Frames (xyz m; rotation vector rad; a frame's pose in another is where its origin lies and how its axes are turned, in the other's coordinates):
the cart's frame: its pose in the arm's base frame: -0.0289 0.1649 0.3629 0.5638 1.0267 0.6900
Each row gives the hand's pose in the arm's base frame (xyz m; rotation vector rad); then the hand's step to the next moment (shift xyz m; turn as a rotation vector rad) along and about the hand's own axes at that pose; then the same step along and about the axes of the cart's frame.
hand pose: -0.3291 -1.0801 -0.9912 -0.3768 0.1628 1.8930
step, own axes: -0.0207 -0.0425 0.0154 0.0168 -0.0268 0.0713
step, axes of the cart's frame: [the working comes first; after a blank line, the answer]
step, axes of the arm's base frame: 0.0433 0.0009 0.0244 0.0071 0.0452 0.0632

0.0017 0.0071 0.0492 -0.0001 0.0728 0.0279
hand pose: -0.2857 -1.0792 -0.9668 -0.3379 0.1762 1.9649
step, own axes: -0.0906 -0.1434 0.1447 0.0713 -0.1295 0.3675
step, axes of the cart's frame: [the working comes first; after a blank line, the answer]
step, axes of the arm's base frame: 0.1427 0.0193 0.1702 0.0344 0.2161 0.3302

-0.0337 0.0979 0.1975 -0.0162 0.3681 0.1454
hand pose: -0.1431 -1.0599 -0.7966 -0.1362 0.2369 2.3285
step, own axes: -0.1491 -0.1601 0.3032 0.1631 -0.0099 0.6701
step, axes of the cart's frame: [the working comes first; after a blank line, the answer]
step, axes of the arm's base frame: 0.2109 0.0689 0.3010 -0.1231 0.2631 0.6256

-0.0480 0.2063 0.3081 -0.2048 0.6476 0.1202
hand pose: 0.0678 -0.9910 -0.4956 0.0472 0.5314 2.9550
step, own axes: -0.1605 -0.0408 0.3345 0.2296 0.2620 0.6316
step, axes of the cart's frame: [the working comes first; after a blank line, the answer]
step, axes of the arm's base frame: 0.1827 0.1303 0.2982 -0.2266 0.0069 0.6848

-0.0105 0.2519 0.2752 -0.4649 0.5460 0.0773
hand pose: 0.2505 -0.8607 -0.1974 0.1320 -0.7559 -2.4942
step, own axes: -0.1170 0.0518 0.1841 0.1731 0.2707 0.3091
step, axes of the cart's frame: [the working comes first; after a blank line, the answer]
step, axes of the arm's base frame: 0.0804 0.1135 0.1758 -0.0977 -0.1283 0.4157

0.0116 0.1796 0.1337 -0.3670 0.2341 0.0966
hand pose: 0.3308 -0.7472 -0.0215 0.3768 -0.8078 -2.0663
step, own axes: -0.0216 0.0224 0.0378 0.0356 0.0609 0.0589
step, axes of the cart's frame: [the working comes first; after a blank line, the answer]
step, axes of the arm's base frame: 0.0064 0.0235 0.0425 -0.0144 -0.0305 0.0855

-0.0046 0.0440 0.0209 -0.0765 0.0440 0.0254
